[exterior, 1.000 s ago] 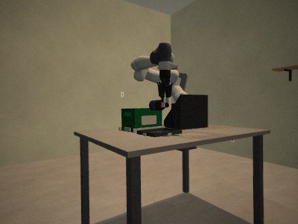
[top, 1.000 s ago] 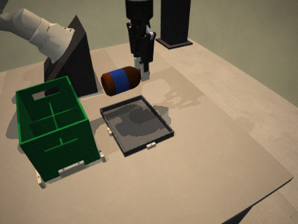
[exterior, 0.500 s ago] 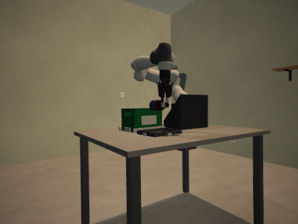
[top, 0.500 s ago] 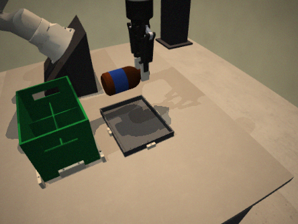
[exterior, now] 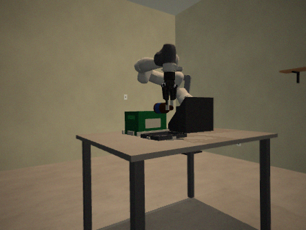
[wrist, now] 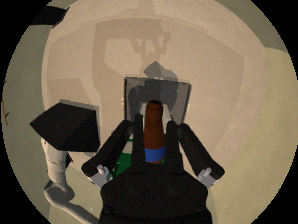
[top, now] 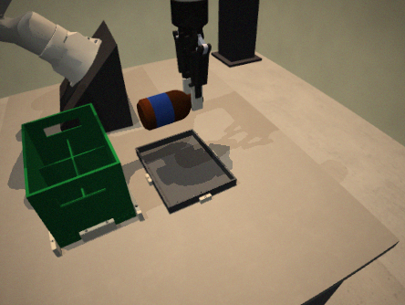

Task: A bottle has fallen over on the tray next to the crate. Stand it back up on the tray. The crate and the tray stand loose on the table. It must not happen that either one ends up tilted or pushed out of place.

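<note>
My gripper is now 5 cm to the left of the bottle and 2 cm above it. Also, from my hand: green crate (31 cm to the right, 13 cm below, 2 cm behind); then dark tray (20 cm below, 5 cm to the right, 1 cm ahead).
</note>
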